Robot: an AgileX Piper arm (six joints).
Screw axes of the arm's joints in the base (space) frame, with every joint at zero. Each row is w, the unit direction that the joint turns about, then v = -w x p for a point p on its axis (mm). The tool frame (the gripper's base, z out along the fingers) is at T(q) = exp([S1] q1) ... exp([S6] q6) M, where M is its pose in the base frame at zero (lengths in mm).
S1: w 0 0 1 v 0 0 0
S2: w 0 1 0 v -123 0 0
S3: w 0 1 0 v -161.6 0 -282.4
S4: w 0.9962 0 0.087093 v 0 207.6 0
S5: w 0 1 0 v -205.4 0 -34.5
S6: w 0.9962 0 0.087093 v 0 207.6 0
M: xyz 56.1 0 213.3 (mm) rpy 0 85.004 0 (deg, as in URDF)
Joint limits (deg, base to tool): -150..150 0..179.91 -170..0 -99.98..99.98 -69.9..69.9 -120..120
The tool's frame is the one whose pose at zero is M.
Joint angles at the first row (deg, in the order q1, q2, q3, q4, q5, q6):
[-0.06 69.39 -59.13 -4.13 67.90 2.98]
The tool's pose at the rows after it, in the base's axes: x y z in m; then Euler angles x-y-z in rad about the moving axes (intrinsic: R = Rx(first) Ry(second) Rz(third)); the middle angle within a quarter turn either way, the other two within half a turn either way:
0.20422, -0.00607, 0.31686, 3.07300, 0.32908, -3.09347
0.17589, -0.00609, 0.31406, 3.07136, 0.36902, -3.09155
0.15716, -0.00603, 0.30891, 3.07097, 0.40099, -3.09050
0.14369, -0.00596, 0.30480, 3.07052, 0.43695, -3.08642
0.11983, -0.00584, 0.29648, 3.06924, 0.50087, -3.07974
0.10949, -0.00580, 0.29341, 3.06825, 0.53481, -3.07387
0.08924, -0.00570, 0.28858, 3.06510, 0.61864, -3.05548
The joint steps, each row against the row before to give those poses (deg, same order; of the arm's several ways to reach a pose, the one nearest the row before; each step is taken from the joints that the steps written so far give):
[0.00 -2.81 1.38 0.12 -0.58 0.00]
[0.00 -6.70 5.15 -0.06 -0.74 0.00]
[0.00 -4.70 3.90 0.00 -1.03 0.00]
[0.00 -3.73 2.92 0.00 -1.26 0.17]
[0.00 -6.87 4.99 0.00 -1.78 0.23]
[0.00 -3.21 1.94 0.00 -0.69 0.23]
[0.00 -6.82 3.44 0.00 -1.43 0.74]

